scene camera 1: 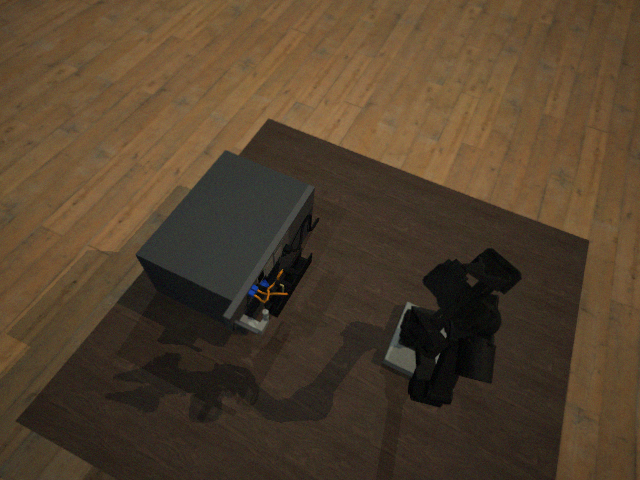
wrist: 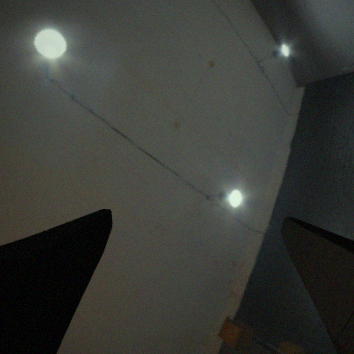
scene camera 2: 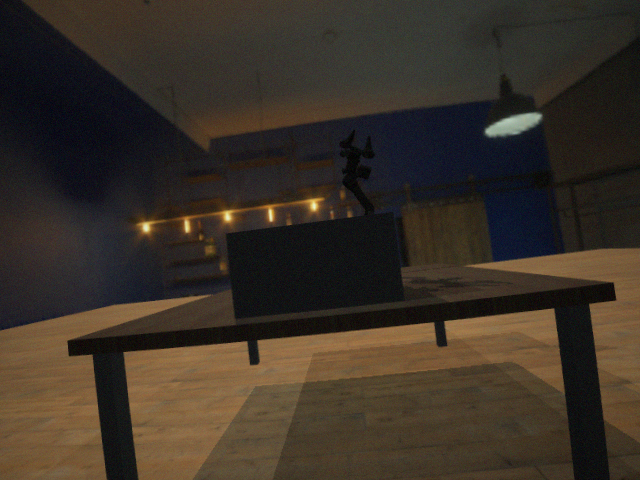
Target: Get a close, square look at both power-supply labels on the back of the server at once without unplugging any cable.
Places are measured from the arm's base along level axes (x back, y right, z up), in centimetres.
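Where they show: gripper, between the fingertips: (scene camera 1: 439,290) (wrist: 198,222) (scene camera 2: 361,132).
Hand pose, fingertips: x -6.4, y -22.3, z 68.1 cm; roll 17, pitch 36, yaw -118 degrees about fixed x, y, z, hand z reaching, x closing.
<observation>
Each offset is from my fingertips to the top centre of the thing. "*": to the spot under its first point. Level surfaces: height alone.
The server is a big dark grey box (scene camera 1: 227,227) (scene camera 2: 315,268) on the table. In scene camera 1, its cable side faces the arm. Blue plugs {dy +9.7, dx -38.6, dz -49.7 cm} (scene camera 1: 252,290) with orange cables {* dy +8.3, dx -33.1, dz -47.6 cm} (scene camera 1: 268,295) sit near its lower corner, and black cables (scene camera 1: 297,240) farther up. The power-supply labels cannot be made out in any view. My gripper (scene camera 1: 471,279) (scene camera 2: 360,135) (wrist: 198,222) is open and empty. It is raised high above the arm's base, well apart from the server, with its fingers pointing upward. The wrist view shows the ceiling and wall between the fingers, not the server.
The arm's pale base plate (scene camera 1: 400,356) stands on the dark table {dz -71.6 cm} (scene camera 1: 413,206) (scene camera 2: 496,286), across from the server's cable side. A small light grey piece with a knob {* dy +2.7, dx -35.3, dz -56.8 cm} (scene camera 1: 252,324) sits at the server's lower corner. Dark ledges {* dy +21.0, dx -29.1, dz -55.8 cm} (scene camera 1: 302,276) jut out below the cables.
</observation>
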